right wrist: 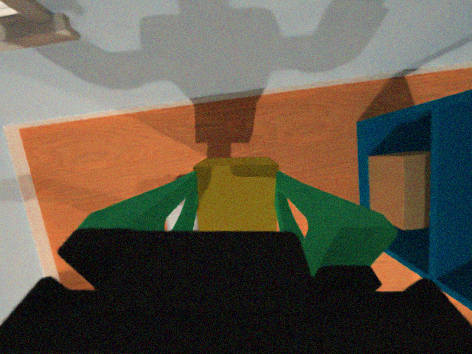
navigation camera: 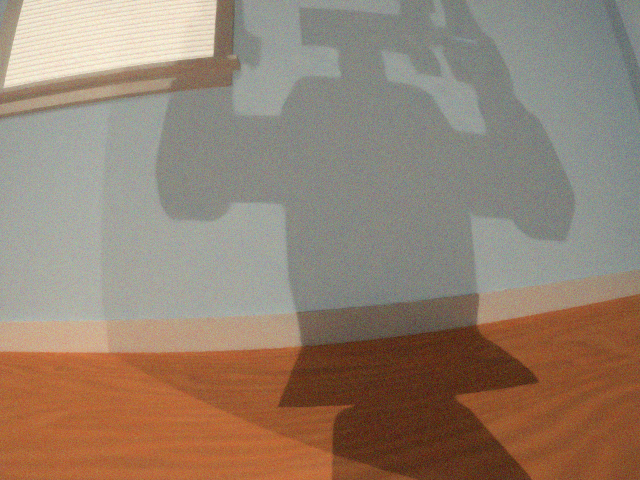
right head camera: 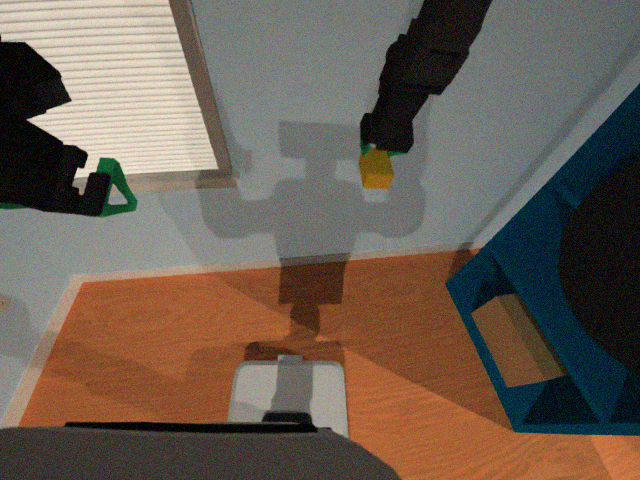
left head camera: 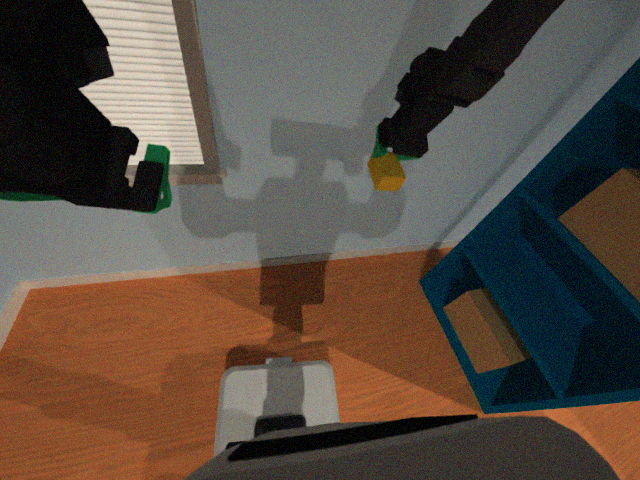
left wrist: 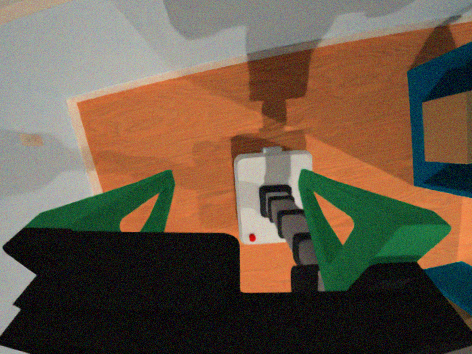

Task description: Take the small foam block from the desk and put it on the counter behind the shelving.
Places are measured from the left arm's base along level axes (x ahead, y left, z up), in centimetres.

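Pixels of known places: left gripper, between the fingertips: [right head camera: 103, 203] [left head camera: 128, 197] [left wrist: 236, 176]; right gripper, between the fingertips: [right wrist: 236, 177] [right head camera: 374, 154] [left head camera: 384, 157].
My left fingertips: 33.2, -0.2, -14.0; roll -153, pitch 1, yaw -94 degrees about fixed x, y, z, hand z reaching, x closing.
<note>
Ahead of a thing's pixels: the offset from my left fingertips to its top centre, as dx, dy, dz. "spot": to the spot under its first point. Level surfaces: height alone.
The small yellow foam block @(+23.4, -44.5, -6.4) [left head camera: 386, 172] [right head camera: 376, 169] [right wrist: 237, 197] is held in the air between the green fingers of my right gripper [right wrist: 236, 177], which is shut on it. My left gripper [left wrist: 236, 176] is open, with nothing between its fingers, at the left in both head views. Blue shelving [left head camera: 560, 304] [right head camera: 540, 217] [right wrist: 434, 200] stands on the floor at the right in the head views and the right wrist view. The desk and the counter do not show in these views.
Cardboard boxes @(spot: +4.5, -141.3, -97.1) [left head camera: 483, 330] [right head camera: 516, 341] [right wrist: 397, 190] sit in the shelving. A pale blue wall [left head camera: 310, 77] [navigation camera: 196, 268] with a window [left head camera: 144, 77] [navigation camera: 113, 36] stands ahead, bearing the robot's shadow. The wooden floor @(dz -127.0) [left head camera: 129, 330] [navigation camera: 129, 413] meets it. The robot's white base [left head camera: 242, 397] [left wrist: 250, 175] shows below.
</note>
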